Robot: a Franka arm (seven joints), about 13 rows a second.
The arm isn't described. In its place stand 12 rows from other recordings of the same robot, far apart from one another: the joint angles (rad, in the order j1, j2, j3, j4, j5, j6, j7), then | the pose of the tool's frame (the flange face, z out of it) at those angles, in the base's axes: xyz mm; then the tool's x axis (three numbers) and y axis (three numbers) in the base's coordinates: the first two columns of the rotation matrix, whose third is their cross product.
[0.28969, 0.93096, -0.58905, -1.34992, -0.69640, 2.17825, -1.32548] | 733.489, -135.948, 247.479, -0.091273, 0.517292, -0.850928, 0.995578, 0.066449, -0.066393
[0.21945, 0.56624, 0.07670, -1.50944, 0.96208, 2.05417, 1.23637] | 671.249, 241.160, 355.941, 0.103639, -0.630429, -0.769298, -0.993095, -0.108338, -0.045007
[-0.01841, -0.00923, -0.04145, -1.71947, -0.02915, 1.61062, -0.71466] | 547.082, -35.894, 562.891, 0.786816, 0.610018, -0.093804, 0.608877, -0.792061, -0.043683
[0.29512, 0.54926, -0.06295, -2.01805, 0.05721, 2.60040, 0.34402] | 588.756, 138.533, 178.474, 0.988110, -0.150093, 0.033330, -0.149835, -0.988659, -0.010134
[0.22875, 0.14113, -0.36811, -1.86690, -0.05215, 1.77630, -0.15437] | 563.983, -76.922, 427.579, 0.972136, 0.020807, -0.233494, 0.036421, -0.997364, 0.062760
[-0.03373, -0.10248, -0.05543, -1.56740, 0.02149, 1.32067, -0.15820] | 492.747, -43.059, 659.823, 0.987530, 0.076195, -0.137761, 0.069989, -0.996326, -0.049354
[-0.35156, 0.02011, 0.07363, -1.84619, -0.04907, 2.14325, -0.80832] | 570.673, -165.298, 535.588, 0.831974, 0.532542, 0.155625, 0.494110, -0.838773, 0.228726
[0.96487, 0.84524, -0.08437, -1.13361, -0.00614, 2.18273, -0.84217] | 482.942, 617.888, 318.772, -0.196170, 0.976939, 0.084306, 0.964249, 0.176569, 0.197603
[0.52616, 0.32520, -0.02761, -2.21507, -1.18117, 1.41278, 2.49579] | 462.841, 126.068, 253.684, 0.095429, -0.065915, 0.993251, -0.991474, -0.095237, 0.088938
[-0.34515, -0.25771, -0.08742, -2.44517, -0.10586, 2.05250, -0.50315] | 390.986, -186.769, 386.653, 0.980132, 0.129286, -0.150418, 0.129297, -0.991558, -0.009743
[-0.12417, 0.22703, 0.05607, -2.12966, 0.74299, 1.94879, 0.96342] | 534.007, 8.781, 289.069, 0.040296, -0.743455, -0.667570, -0.983157, -0.148699, 0.106257
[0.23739, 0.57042, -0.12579, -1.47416, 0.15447, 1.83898, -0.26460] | 676.655, 101.776, 332.394, 0.926930, 0.331948, -0.174963, 0.314594, -0.941632, -0.119834
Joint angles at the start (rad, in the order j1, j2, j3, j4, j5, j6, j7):
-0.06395, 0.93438, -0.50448, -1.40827, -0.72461, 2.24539, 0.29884
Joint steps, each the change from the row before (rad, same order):
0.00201, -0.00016, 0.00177, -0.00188, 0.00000, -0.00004, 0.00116
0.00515, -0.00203, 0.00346, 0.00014, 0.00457, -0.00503, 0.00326
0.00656, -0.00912, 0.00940, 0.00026, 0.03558, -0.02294, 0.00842
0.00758, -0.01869, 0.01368, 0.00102, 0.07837, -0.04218, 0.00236
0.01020, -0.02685, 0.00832, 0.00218, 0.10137, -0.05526, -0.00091
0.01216, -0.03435, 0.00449, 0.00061, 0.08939, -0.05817, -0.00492
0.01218, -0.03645, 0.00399, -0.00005, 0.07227, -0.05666, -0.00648
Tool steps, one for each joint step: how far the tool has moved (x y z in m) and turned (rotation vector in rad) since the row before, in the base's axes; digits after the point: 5 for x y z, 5 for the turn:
0.00044, 0.00208, -0.00107, 0.00180, 0.00047, 0.00163
0.00213, 0.00480, 0.00039, 0.00363, -0.00408, -0.00117
0.00236, 0.00812, 0.00269, 0.02260, -0.01955, -0.03115
0.00222, 0.01116, 0.00668, 0.05240, -0.03178, -0.06228
0.00130, 0.01133, 0.01223, 0.06724, -0.03646, -0.08008
0.00073, 0.01156, 0.01699, 0.06472, -0.02841, -0.06850
0.00029, 0.01193, 0.01831, 0.05941, -0.01976, -0.05245

